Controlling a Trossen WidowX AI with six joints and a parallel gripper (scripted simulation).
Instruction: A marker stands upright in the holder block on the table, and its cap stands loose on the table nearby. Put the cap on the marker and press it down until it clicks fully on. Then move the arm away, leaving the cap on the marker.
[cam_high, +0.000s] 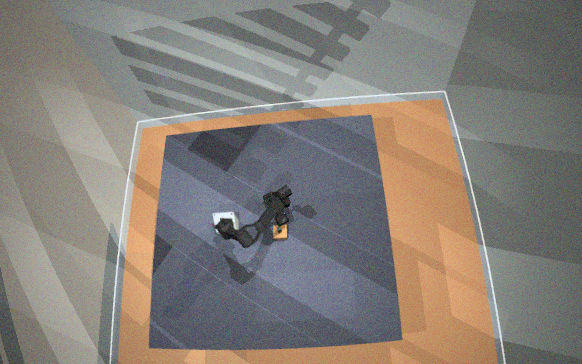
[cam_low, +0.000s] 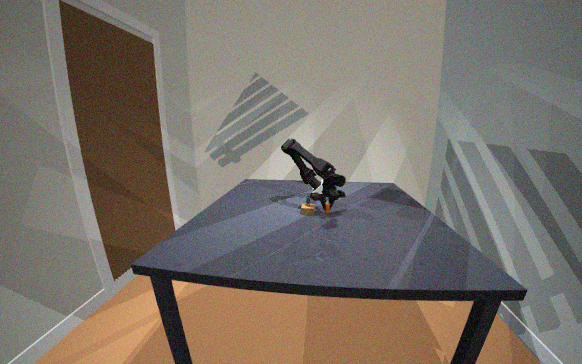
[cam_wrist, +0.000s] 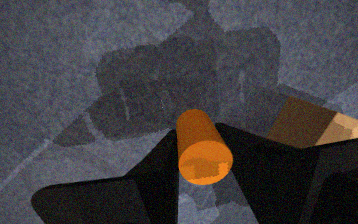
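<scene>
The holder block lies 100 mm to the right of my gripper tip and 20 mm ahead of it. From my gripper tip the other things lie so: orange marker cap 10 mm above.
</scene>
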